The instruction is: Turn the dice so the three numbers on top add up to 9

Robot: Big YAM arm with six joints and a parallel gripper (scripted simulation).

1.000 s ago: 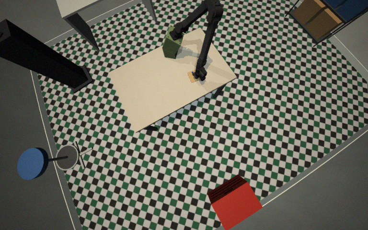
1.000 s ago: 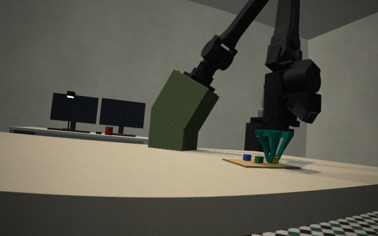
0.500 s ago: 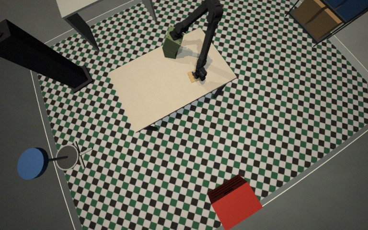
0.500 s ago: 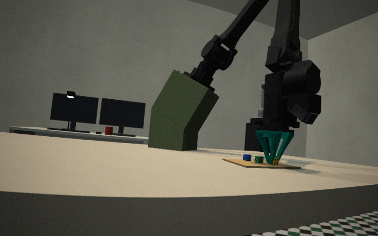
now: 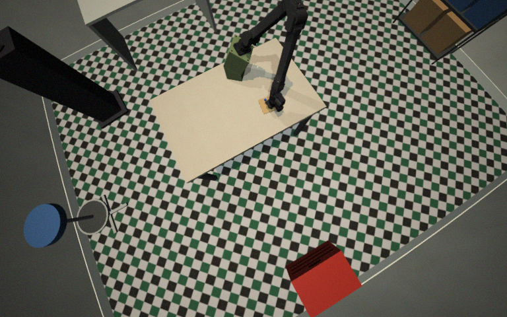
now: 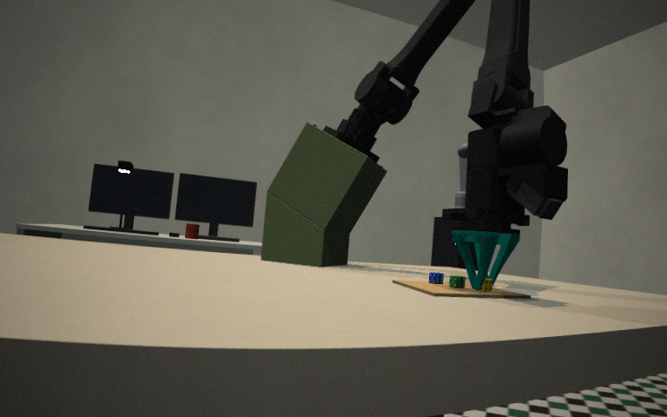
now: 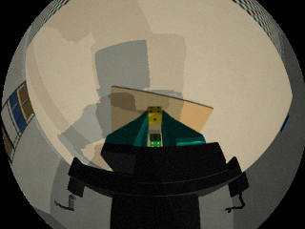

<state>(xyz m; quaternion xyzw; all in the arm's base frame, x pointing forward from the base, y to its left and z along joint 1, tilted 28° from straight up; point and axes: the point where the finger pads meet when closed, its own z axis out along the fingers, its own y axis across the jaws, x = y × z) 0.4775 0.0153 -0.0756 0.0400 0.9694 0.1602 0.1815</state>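
The yellow die lies right at my hand. The rest, counted from my hand: blue die (9 cm behind); then green die (5 cm behind); then mat (5 cm behind, 1 cm below).
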